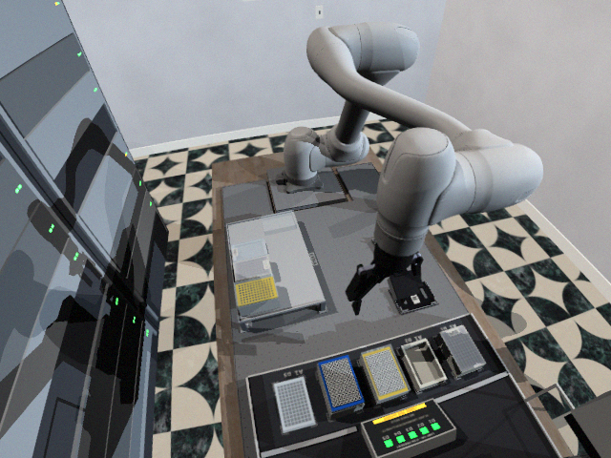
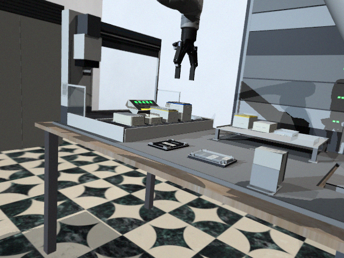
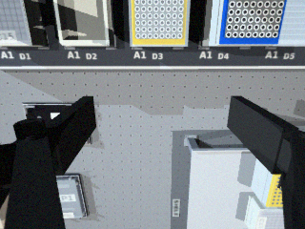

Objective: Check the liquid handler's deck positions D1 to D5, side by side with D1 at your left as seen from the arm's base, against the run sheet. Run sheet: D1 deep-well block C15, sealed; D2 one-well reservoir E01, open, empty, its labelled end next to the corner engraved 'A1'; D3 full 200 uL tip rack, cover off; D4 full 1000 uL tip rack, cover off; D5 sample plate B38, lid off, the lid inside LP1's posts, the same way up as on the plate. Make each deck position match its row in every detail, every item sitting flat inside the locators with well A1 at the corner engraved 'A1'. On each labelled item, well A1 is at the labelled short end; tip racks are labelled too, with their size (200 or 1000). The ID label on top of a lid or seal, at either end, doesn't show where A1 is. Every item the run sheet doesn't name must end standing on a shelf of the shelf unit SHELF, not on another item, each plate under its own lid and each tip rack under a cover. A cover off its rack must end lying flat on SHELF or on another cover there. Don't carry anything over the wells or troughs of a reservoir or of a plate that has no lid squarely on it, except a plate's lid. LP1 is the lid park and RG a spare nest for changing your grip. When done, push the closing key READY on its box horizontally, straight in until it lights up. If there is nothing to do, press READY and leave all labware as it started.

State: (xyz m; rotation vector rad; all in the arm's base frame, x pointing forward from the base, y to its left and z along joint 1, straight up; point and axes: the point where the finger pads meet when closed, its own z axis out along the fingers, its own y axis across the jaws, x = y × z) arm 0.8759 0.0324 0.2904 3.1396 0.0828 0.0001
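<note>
Now: the clear tip rack cover 120 mm ahead of my hand and 180 mm below it. Also, from my hand: sample plate 130 mm ahead, 240 mm to the right, 240 mm below; then blue-rimmed tip rack 120 mm ahead, 130 mm to the right, 180 mm below; then one-well reservoir 110 mm ahead, 130 mm to the left, 230 mm below.
</note>
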